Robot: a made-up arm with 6 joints. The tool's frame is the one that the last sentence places.
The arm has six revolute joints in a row. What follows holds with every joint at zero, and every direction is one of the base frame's. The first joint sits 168.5 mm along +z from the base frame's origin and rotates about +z. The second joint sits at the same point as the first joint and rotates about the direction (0.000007, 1, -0.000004). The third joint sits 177.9 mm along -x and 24.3 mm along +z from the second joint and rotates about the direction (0.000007, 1, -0.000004). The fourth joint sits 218.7 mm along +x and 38.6 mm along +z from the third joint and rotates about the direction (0.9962, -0.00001, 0.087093). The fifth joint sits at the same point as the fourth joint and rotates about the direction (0.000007, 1, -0.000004). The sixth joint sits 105.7 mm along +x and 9.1 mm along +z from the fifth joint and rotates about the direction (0.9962, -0.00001, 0.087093). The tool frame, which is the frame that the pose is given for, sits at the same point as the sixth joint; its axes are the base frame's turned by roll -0.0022, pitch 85.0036 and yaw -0.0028 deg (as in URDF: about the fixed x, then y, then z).
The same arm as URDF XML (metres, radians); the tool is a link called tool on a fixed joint. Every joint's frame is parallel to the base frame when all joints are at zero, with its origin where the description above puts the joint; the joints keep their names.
<robot name="arm">
<link name="base_link"/>
<link name="link1"/>
<link name="link2"/>
<link name="link3"/>
<link name="link4"/>
<link name="link5"/>
<link name="link6"/>
<link name="tool"/>
<joint name="joint 1" type="continuous"><parent link="base_link"/><child link="link1"/><origin xyz="0 0 0.1685"/><axis xyz="0 0 1"/></joint>
<joint name="joint 2" type="continuous"><parent link="link1"/><child link="link2"/><origin xyz="0 0 0"/><axis xyz="0 1 0"/></joint>
<joint name="joint 3" type="continuous"><parent link="link2"/><child link="link3"/><origin xyz="-0.1779 0 0.0243"/><axis xyz="0 1 0"/></joint>
<joint name="joint 4" type="continuous"><parent link="link3"/><child link="link4"/><origin xyz="0.2187 0 0.0386"/><axis xyz="0.9962 0 0.0871"/></joint>
<joint name="joint 5" type="continuous"><parent link="link4"/><child link="link5"/><origin xyz="0 0 0"/><axis xyz="0 1 0"/></joint>
<joint name="joint 6" type="continuous"><parent link="link5"/><child link="link6"/><origin xyz="0.1057 0 0.0091"/><axis xyz="0.9962 0 0.0871"/></joint>
<joint name="tool_fixed" type="fixed"><parent link="link6"/><child link="tool"/><origin xyz="0 0 0" rpy="0 1.4836 0"/></joint>
</robot>

